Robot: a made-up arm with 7 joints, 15 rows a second.
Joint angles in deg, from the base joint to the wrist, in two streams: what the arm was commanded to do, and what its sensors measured. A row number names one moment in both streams.
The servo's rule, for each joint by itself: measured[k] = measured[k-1] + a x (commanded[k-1-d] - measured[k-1]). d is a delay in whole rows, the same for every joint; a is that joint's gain. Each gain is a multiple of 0.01, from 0.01 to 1. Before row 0 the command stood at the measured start. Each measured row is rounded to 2 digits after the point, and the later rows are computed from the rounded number. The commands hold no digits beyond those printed.
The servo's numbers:
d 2
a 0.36 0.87 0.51 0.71 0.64 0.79 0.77
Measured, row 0:
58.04, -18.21, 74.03, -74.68, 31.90, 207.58, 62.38
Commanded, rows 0 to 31:
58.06, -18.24, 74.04, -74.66, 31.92, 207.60, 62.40
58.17, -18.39, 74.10, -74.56, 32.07, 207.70, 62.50
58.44, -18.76, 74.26, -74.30, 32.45, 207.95, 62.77
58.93, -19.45, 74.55, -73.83, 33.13, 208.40, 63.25
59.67, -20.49, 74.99, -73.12, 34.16, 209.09, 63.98
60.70, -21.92, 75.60, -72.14, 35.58, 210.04, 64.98
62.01, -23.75, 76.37, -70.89, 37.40, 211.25, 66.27
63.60, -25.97, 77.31, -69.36, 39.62, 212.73, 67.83
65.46, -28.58, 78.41, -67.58, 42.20, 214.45, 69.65
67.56, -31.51, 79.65, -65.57, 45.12, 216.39, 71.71
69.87, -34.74, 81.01, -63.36, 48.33, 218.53, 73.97
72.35, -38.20, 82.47, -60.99, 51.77, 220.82, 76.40
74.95, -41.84, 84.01, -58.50, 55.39, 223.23, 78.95
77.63, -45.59, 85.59, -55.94, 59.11, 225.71, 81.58
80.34, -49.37, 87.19, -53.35, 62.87, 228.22, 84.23
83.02, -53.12, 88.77, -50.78, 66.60, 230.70, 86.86
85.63, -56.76, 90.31, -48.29, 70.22, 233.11, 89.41
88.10, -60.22, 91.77, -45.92, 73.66, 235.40, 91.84
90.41, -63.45, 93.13, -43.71, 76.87, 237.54, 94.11
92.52, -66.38, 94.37, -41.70, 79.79, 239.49, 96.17
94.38, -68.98, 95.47, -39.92, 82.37, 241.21, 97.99
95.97, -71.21, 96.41, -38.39, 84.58, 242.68, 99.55
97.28, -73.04, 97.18, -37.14, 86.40, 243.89, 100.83
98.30, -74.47, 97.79, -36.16, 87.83, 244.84, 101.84
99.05, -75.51, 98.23, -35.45, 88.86, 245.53, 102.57
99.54, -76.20, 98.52, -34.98, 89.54, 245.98, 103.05
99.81, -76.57, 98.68, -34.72, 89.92, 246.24, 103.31
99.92, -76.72, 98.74, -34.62, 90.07, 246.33, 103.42
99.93, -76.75, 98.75, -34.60, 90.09, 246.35, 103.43
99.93, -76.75, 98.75, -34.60, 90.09, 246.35, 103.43
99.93, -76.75, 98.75, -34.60, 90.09, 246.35, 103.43
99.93, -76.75, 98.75, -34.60, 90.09, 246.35, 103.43
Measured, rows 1 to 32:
58.04, -18.21, 74.03, -74.68, 31.90, 207.58, 62.38
58.04, -18.21, 74.03, -74.68, 31.90, 207.58, 62.38
58.05, -18.24, 74.04, -74.67, 31.91, 207.60, 62.40
58.09, -18.37, 74.07, -74.59, 32.01, 207.68, 62.48
58.22, -18.71, 74.17, -74.38, 32.29, 207.89, 62.70
58.48, -19.35, 74.36, -73.99, 32.83, 208.29, 63.12
58.91, -20.34, 74.68, -73.37, 33.68, 208.92, 63.78
59.55, -21.71, 75.15, -72.50, 34.90, 209.80, 64.70
60.44, -23.48, 75.77, -71.36, 36.50, 210.95, 65.91
61.58, -25.65, 76.56, -69.94, 38.50, 212.36, 67.39
62.98, -28.20, 77.50, -68.26, 40.87, 214.01, 69.13
64.63, -31.08, 78.60, -66.35, 43.59, 215.89, 71.12
66.52, -34.26, 79.83, -64.23, 46.62, 217.98, 73.31
68.62, -37.69, 81.18, -61.93, 49.92, 220.22, 75.69
70.90, -41.30, 82.62, -59.49, 53.42, 222.60, 78.20
73.32, -45.03, 84.13, -56.97, 57.06, 225.06, 80.80
75.85, -48.81, 85.69, -54.40, 60.78, 227.56, 83.44
78.43, -52.56, 87.26, -51.83, 64.50, 230.04, 86.07
81.02, -56.21, 88.82, -49.32, 68.16, 232.47, 88.64
83.57, -59.70, 90.32, -46.91, 71.68, 234.78, 91.10
86.03, -62.96, 91.75, -44.64, 75.00, 236.96, 93.42
88.37, -65.94, 93.09, -42.55, 78.07, 238.96, 95.54
90.53, -68.58, 94.30, -40.68, 80.82, 240.74, 97.43
92.49, -70.87, 95.38, -39.05, 83.23, 242.27, 99.06
94.21, -72.76, 96.30, -37.69, 85.26, 243.55, 100.42
95.68, -74.25, 97.06, -36.60, 86.90, 244.57, 101.51
96.89, -75.35, 97.66, -35.78, 88.15, 245.33, 102.33
97.84, -76.09, 98.10, -35.21, 89.04, 245.84, 102.88
98.55, -76.51, 98.40, -34.86, 89.60, 246.16, 103.21
99.04, -76.69, 98.57, -34.69, 89.90, 246.29, 103.37
99.36, -76.74, 98.66, -34.63, 90.02, 246.34, 103.42
99.57, -76.75, 98.71, -34.61, 90.06, 246.35, 103.43

